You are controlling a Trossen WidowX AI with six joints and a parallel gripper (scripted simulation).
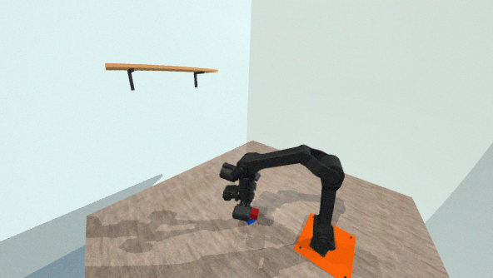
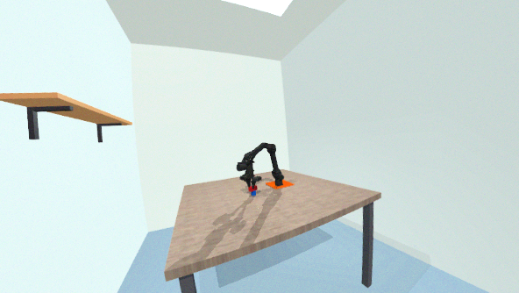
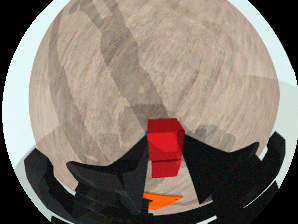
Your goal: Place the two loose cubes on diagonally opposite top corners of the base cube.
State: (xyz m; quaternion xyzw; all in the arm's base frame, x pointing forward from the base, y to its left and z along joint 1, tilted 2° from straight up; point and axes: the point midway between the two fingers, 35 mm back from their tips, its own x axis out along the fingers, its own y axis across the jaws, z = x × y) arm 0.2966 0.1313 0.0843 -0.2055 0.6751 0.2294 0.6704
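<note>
My gripper tip is now 20 mm past the blue cube, 10 mm to the left of it and 40 mm above it.
</note>
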